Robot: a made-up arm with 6 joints.
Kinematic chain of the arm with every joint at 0, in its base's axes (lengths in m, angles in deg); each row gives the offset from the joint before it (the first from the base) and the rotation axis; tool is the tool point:
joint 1: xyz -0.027 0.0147 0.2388 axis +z
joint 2: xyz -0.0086 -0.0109 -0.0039 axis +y
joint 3: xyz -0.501 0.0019 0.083 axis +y
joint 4: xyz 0.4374 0.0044 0.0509 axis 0.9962 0 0.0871
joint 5: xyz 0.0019 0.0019 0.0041 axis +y
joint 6: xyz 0.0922 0.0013 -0.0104 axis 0.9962 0 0.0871
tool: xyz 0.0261 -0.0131 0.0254
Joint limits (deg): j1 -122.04..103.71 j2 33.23..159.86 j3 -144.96..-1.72 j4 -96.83..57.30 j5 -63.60..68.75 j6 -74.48..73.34
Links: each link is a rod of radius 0.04 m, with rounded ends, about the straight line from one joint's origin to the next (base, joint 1, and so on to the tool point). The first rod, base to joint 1, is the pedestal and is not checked.
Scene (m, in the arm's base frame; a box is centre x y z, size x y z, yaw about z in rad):
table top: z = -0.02
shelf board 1: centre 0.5 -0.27 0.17 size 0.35 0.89 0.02 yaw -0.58
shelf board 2: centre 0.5 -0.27 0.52 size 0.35 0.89 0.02 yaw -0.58
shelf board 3: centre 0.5 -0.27 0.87 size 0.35 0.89 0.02 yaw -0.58
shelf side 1: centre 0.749 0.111 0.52 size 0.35 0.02 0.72 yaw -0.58
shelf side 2: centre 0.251 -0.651 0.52 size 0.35 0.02 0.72 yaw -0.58
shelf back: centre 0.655 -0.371 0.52 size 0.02 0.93 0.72 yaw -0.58
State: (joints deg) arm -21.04 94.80 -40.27 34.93 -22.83 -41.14
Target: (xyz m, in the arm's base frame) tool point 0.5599 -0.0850 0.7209
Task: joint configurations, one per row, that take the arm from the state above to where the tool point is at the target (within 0.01 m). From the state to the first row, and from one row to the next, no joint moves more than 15 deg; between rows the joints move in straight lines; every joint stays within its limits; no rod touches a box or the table.
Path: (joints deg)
1: -17.41 84.81 -30.69 34.54 -21.74 -41.28
2: -13.77 74.82 -21.11 34.16 -20.64 -41.42
3: -10.14 64.84 -11.52 33.77 -19.55 -41.56
4: -2.62 62.76 -23.88 32.54 -20.01 -42.13
5: 4.90 60.68 -36.24 31.31 -20.46 -42.70
6: 12.42 58.61 -48.60 30.08 -20.91 -43.27
7: 2.80 72.53 -60.44 31.12 -22.89 -42.82
8: -6.82 86.45 -72.29 32.15 -24.87 -42.36

